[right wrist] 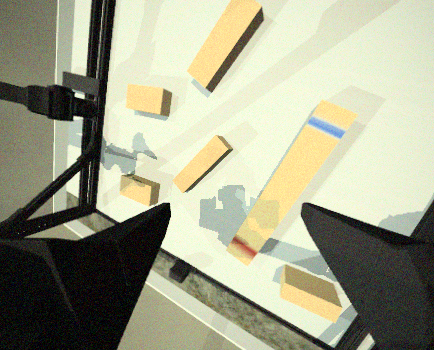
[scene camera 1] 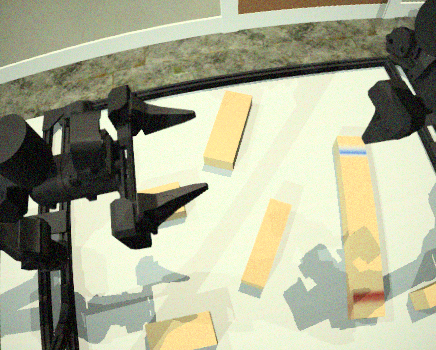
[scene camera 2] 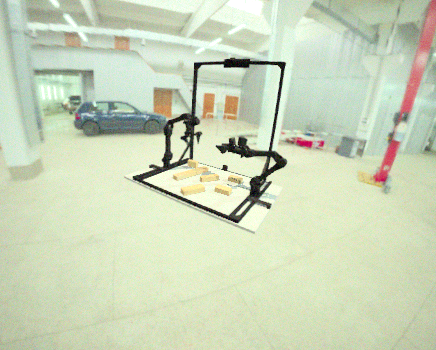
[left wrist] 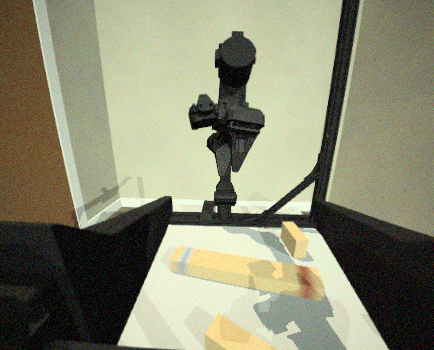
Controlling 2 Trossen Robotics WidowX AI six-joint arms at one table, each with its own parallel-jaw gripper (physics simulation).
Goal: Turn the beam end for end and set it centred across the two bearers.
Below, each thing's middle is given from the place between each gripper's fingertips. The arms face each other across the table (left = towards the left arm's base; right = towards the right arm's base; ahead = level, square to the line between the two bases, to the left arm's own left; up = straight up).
I see the long beam (scene camera 1: 365,293) 320 mm below my left hand, 280 mm to the right of it and 40 mm behind it.
Right now my right hand is 50 mm past the long beam, 40 mm to the left of it and 280 mm above it.
